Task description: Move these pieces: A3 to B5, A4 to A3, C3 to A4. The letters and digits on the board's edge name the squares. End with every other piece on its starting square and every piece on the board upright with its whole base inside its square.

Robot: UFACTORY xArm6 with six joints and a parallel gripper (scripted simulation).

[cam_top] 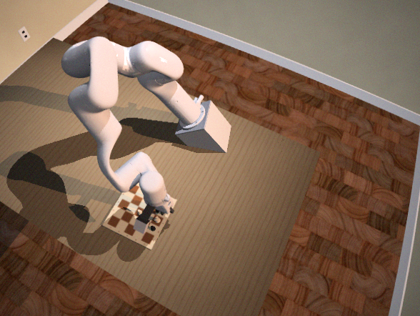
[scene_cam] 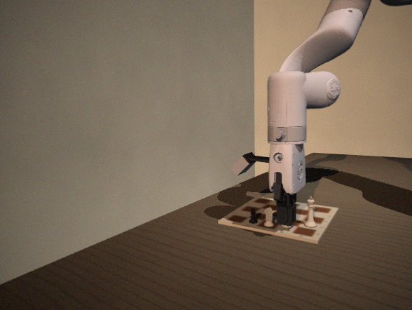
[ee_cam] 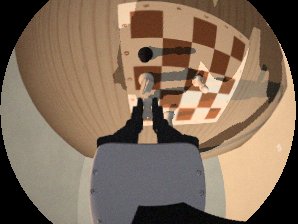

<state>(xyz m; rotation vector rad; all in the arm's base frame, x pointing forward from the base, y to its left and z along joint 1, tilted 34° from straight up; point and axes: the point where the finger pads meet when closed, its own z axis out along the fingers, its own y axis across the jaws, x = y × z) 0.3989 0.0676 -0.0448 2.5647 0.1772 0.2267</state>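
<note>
Now: hand 1 cm above the white rook. The rest, counted from my hand: white bishop: 4 cm ahead, 2 cm below; white king: 4 cm to the right, 4 cm behind; black pawn: 7 cm ahead, 2 cm below, 1 cm to the left.
</note>
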